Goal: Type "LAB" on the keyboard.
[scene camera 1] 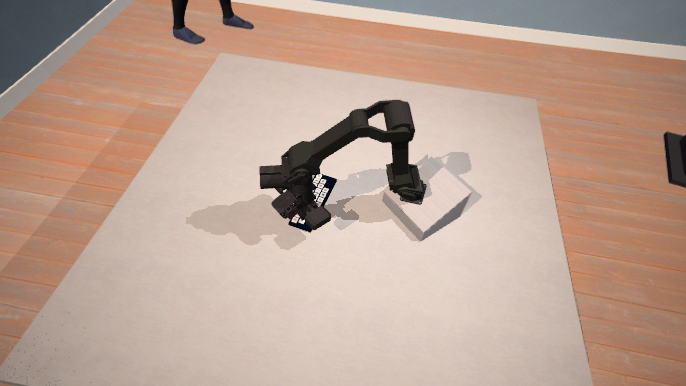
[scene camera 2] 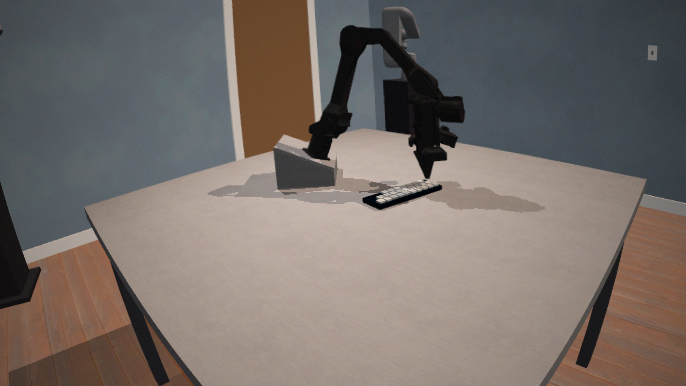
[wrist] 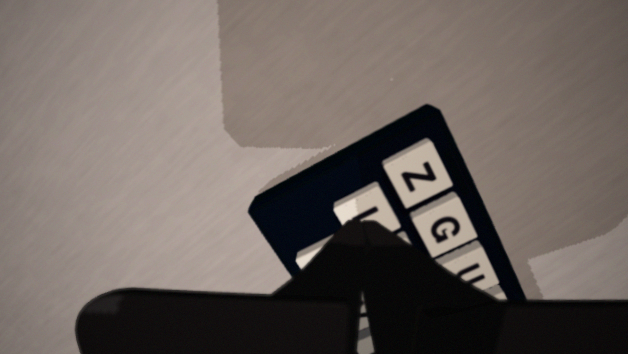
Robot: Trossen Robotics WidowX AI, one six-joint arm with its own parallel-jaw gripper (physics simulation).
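Seen in the pictures: gripper, fingertip midpoint: (scene camera 1: 302, 218) (scene camera 2: 427, 178) (wrist: 360, 234); arm's base at its link origin: (scene camera 1: 413, 192) (scene camera 2: 316, 154).
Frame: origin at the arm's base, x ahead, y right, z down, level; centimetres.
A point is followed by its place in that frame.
Note:
The keyboard (scene camera 1: 325, 189) {x 25.5, y -5.7, z 5.7 cm} (scene camera 2: 407, 193) {x 29.9, y -9.5, z 5.8 cm} (wrist: 325, 177) {x 26.1, y -20.7, z 6.2 cm} is dark navy with cream keys and lies flat on the table. My gripper (scene camera 2: 427, 178) {x 26.4, y -19.1, z 4.8 cm} (wrist: 360, 234) {x 26.4, y -19.1, z 4.8 cm} is shut and empty, pointing down at the keyboard's far end in scene camera 2. In the wrist view its tips overlap the lower part of a key (wrist: 371, 197) {x 27.2, y -19.7, z 5.7 cm}, whose partly covered letter looks like L. Whether they touch it I cannot tell. The Z key (wrist: 419, 175) {x 28.8, y -19.7, z 5.7 cm} and G key (wrist: 445, 225) {x 28.9, y -17.8, z 5.7 cm} show to the right; the U key (wrist: 472, 272) {x 29.1, y -15.7, z 5.7 cm} is partly covered. The A and B keys cannot be made out. In scene camera 1 the arm hides the fingertips.
The arm's base stands on a pale sloped block (scene camera 1: 430, 205) {x -5.8, y -2.7, z -0.3 cm} (scene camera 2: 305, 170) {x 4.3, y 5.7, z 2.5 cm} on the grey table (scene camera 1: 320, 310) {x 10.6, y -40.5, z 7.5 cm} (scene camera 2: 350, 280) {x 54.3, y 21.6, z 7.5 cm}. A person's legs (scene camera 1: 181, 17) show beyond the table in scene camera 1. A dark pedestal (scene camera 2: 395, 105) stands behind the table.

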